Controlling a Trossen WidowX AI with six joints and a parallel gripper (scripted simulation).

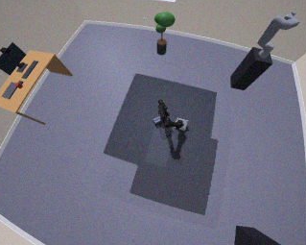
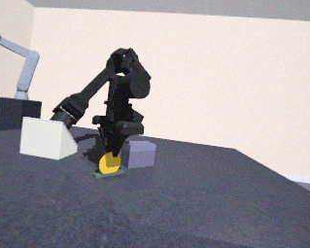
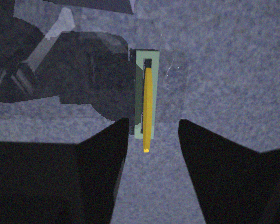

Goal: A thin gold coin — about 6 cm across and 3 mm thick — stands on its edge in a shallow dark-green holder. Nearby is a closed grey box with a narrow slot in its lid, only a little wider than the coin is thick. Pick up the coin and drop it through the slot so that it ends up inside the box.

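Right now the gold coin is 2 cm below my gripper tip.
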